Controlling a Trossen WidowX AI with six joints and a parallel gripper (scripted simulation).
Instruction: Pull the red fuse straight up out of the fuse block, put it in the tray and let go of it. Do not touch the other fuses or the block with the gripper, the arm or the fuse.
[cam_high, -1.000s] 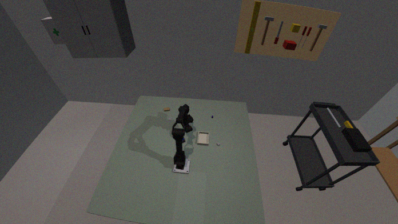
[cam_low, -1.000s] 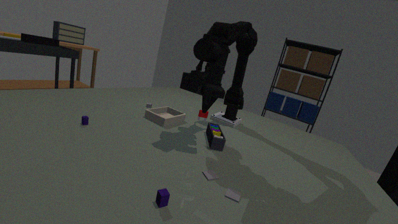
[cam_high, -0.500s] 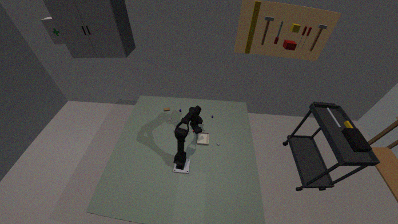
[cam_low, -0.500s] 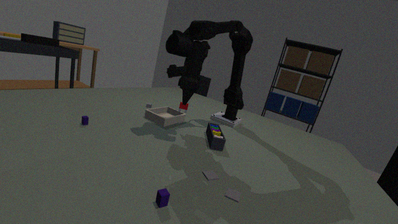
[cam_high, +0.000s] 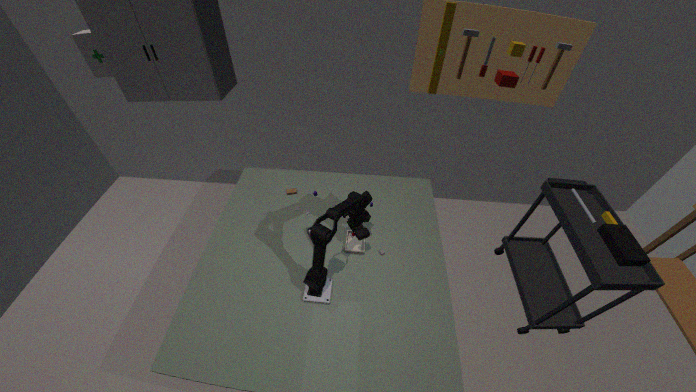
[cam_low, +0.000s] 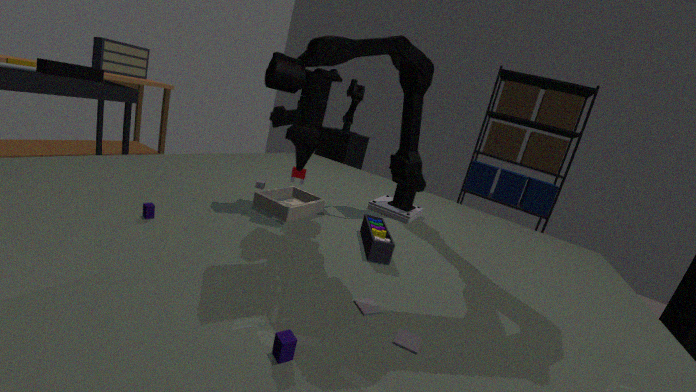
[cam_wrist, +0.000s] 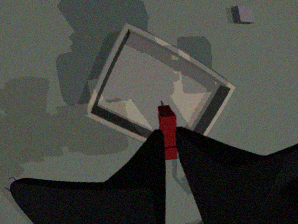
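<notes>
Now: gripper tip 1 cm above the red fuse. The rest, counted from my gripper tip: small grey block (4 cm behind, 15 cm to the right, 9 cm below); then beige tray (1 cm to the right, 9 cm below).
</notes>
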